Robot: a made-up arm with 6 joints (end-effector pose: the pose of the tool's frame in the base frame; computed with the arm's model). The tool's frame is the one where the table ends. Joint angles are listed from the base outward.
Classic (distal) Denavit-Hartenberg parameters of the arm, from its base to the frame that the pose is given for. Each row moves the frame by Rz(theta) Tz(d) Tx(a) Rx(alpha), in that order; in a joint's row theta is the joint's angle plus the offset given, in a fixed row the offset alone. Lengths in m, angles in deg.
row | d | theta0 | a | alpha
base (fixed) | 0 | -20.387 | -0.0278 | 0
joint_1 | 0.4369 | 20.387 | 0.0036 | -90
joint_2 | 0 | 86.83 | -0.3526 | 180
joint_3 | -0.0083 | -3.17 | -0.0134 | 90
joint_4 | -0.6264 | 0 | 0.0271 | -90
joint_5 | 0.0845 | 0 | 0.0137 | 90
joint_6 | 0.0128 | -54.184 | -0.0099 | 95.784
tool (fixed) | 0.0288 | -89.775 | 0 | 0
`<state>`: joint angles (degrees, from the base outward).
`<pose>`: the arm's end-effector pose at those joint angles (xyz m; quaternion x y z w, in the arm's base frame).
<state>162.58 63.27 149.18 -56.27 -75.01 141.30</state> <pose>-0.4184 0.1419 1.1901 0.3223 -0.9313 0.1049 0.1333</pose>
Working (the frame after each row of the table, in the pose's form):
after base (fixed): -0.0261 0.0097 0.0000 0.0000 0.0000 -0.1770 0.9842
after joint_1: -0.0295 0.0108 0.4369 -0.1071 -0.6990 0.6990 0.1071
after joint_2: -0.3211 0.1023 0.6127 -0.6477 0.2838 0.0769 0.7029
after joint_3: -0.3109 0.0904 0.6136 0.1513 0.9878 -0.0054 0.0353
after joint_4: -0.3746 0.0867 1.2374 0.2552 -0.6816 -0.6513 0.2148
after joint_5: -0.4293 0.1500 1.2190 -0.2767 0.7303 0.1854 0.5965
after joint_6: -0.4132 0.1500 1.2173 -0.4289 -0.8873 0.1684 0.0204

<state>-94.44 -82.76 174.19 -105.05 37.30 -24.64</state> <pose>0.0672 0.5549 -0.1159 -0.4865 -0.1034 0.8522 0.1624</pose>
Working (the frame after each row of the table, in the pose's form):
after base (fixed): -0.0261 0.0097 0.0000 0.0000 0.0000 -0.1770 0.9842
after joint_1: -0.0263 0.0061 0.4369 -0.4803 0.5190 -0.5190 0.4803
after joint_2: 0.0009 0.3568 0.4619 0.4984 -0.5016 -0.5357 0.4615
after joint_3: 0.0082 0.3431 0.4589 0.0772 -0.0834 0.6748 0.7292
after joint_4: 0.0447 0.4753 -0.1529 -0.6124 0.1263 -0.1115 0.7724
after joint_5: 0.0831 0.5511 -0.1432 0.1610 0.3231 -0.1232 0.9244
after joint_6: 0.0920 0.5554 -0.1304 0.4177 -0.2701 -0.7183 0.4864

